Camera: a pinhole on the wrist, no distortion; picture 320 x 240 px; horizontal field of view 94.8 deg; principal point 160.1 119.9 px. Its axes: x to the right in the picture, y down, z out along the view. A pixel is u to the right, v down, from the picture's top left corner.
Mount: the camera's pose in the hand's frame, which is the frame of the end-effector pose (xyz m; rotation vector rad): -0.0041 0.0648 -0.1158 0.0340 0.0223 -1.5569
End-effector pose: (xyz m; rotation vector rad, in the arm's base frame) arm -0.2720 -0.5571 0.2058 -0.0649 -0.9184 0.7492
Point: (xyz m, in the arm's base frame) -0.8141 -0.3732 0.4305
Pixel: 82 139
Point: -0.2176 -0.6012 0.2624
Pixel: outside the picture
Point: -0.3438 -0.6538 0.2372
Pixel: 228 79
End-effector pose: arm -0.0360 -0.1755 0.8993 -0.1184 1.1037 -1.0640
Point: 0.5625 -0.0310 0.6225
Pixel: outside the picture
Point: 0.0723 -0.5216 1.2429
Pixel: 260 130
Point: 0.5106 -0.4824 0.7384
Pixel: 102 215
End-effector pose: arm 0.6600 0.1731 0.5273 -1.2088 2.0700 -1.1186
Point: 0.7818 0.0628 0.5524
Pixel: 260 144
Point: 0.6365 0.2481 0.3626
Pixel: 54 76
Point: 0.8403 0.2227 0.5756
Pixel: 278 30
